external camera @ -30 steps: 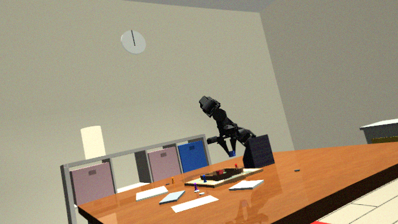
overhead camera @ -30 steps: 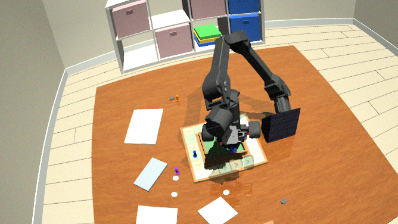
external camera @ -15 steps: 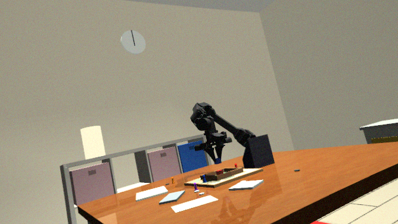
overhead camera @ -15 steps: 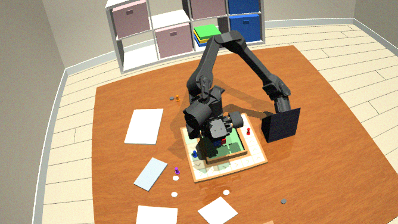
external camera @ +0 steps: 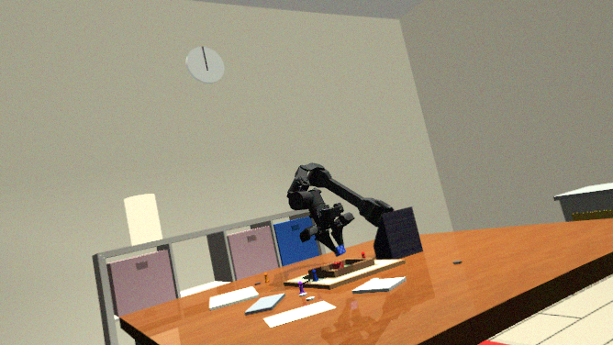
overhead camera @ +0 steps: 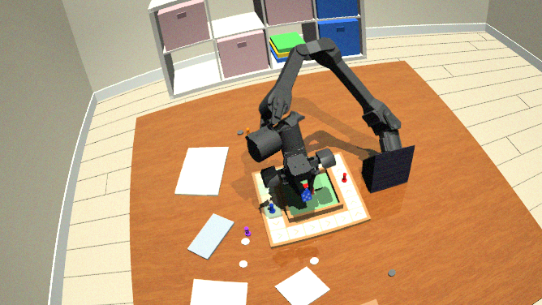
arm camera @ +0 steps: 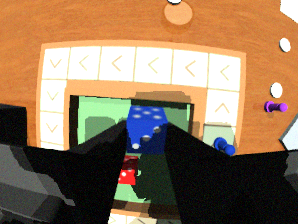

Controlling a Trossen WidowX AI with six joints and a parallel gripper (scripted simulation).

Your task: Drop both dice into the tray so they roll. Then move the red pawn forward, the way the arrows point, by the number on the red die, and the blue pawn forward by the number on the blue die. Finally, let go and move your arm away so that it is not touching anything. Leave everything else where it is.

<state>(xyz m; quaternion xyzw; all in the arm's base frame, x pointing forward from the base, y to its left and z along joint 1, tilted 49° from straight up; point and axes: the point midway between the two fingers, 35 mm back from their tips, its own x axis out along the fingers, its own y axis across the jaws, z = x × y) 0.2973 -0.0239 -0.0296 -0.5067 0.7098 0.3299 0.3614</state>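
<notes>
Now: the red pawn 14 cm behind my gripper tip, 5 cm to the right of it and 5 cm below it. From my gripper tip the other things lie so: green tray (7 cm below, 5 cm to the right, 3 cm behind); purple pawn (17 cm ahead, 6 cm below); blue pawn (9 cm ahead, 5 cm below, 4 cm to the right).
</notes>
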